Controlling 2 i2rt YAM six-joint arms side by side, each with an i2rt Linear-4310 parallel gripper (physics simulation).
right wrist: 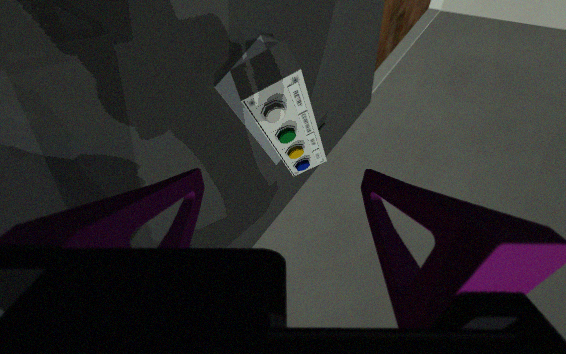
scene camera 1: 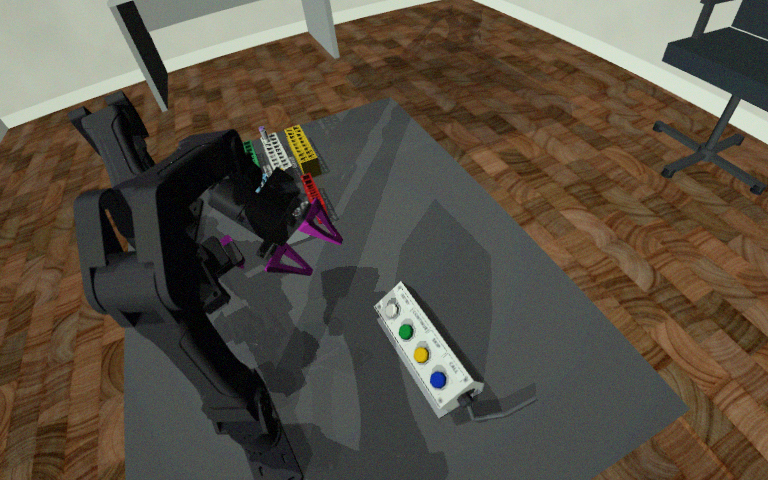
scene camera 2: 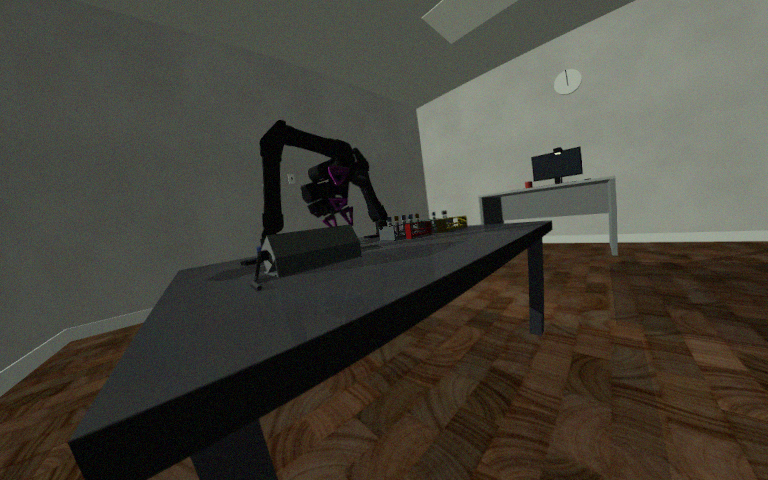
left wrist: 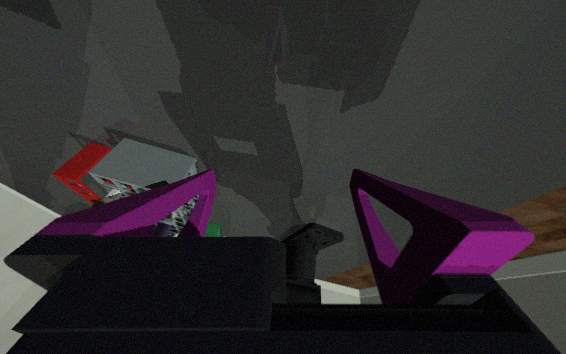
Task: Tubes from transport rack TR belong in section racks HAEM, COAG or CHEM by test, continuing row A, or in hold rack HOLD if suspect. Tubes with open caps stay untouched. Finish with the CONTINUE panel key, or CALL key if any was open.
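Frame: origin at the left arm's base, x ahead, y left, z up, level; millimetres.
Where they show: left gripper, fingertip midpoint: [scene camera 1: 222,280] [left wrist: 283,176]; right gripper, fingertip midpoint: [right wrist: 282,177] [scene camera 1: 326,258] [scene camera 2: 338,198]; left arm's base at its link origin: [left wrist: 302,241]; right arm's base at its link origin: [scene camera 1: 263,435].
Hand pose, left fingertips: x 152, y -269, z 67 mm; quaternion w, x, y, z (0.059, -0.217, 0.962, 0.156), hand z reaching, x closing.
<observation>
Each offset is from my left fingertips to the top centre of the thing. "pt": to the spot under its first point. Level surfaces: height alone.
The white key panel @(17 mm up, 363 mm ahead, 217 mm right) [scene camera 1: 429,367] [scene camera 2: 311,249] [right wrist: 270,127] carries the green CONTINUE key @(8 mm up, 335 mm ahead, 199 mm right) [scene camera 1: 405,331] [right wrist: 287,135] and the blue CALL key @(8 mm up, 364 mm ahead, 295 mm right) [scene camera 1: 437,379] [right wrist: 302,165]. A yellow rack @(10 mm down, 179 mm ahead, 461 mm left) [scene camera 1: 300,144], a white rack @(10 mm down, 107 mm ahead, 446 mm left) [scene camera 1: 277,150], a green rack @(10 mm down, 27 mm ahead, 435 mm left) [scene camera 1: 250,151] and a red rack @(10 mm down, 200 mm ahead, 240 mm left) [scene camera 1: 311,192] [left wrist: 85,160] stand far back; a light grey rack @(10 mm down, 112 mm ahead, 225 mm left) [left wrist: 145,156] stands beside the red one. Capped tubes show small; rack labels and cap states are unreadable. My left gripper [left wrist: 283,176] is open and empty above the table. My right gripper [scene camera 1: 326,258] [right wrist: 282,177] is open and empty, high between racks and panel.
In scene camera 1 my right arm's links partly hide the racks, and both grippers hang close together. A cable @(pt 60 mm down, 459 mm ahead, 354 mm right) [scene camera 1: 504,412] runs from the panel's near end. The dark table @(67 mm down) [scene camera 1: 543,339] has its edge beyond the panel. A chair [scene camera 1: 713,62] stands off the table.
</observation>
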